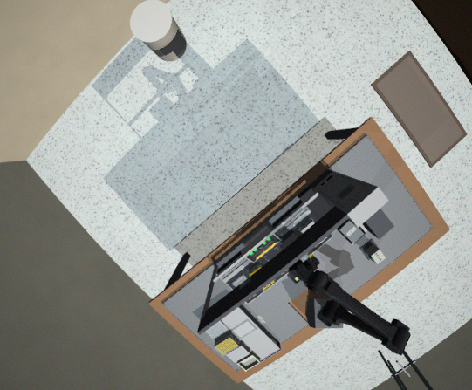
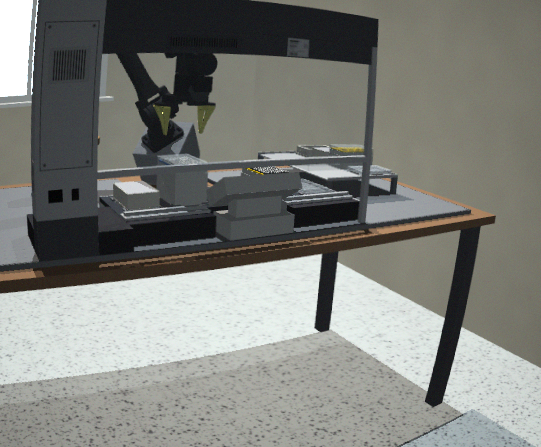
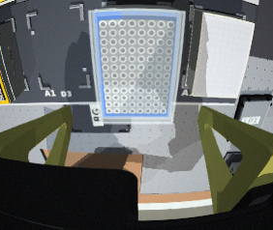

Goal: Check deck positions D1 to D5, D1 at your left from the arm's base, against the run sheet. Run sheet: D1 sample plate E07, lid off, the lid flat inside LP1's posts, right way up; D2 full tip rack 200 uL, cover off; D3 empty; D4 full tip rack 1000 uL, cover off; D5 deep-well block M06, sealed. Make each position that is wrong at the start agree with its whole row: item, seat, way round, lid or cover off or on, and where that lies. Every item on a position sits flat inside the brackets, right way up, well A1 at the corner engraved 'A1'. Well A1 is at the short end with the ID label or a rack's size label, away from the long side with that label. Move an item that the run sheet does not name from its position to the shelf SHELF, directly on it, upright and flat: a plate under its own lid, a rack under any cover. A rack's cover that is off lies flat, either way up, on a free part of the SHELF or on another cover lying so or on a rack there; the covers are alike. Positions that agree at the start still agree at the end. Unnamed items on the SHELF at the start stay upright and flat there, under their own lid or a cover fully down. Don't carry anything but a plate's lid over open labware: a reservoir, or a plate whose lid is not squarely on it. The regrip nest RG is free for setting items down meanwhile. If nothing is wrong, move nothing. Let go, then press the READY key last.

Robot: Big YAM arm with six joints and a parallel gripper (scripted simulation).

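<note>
My gripper is now 1 cm past the blue tip rack, 1 cm to the left of it and 11 cm above it. The rest, counted from my hand: yellow tip rack: 5 cm ahead, 24 cm to the left, 13 cm below; then white deep-well block: 3 cm behind, 12 cm to the right, 15 cm below; then dark square nest: 13 cm behind, 12 cm to the left, 22 cm below.
</note>
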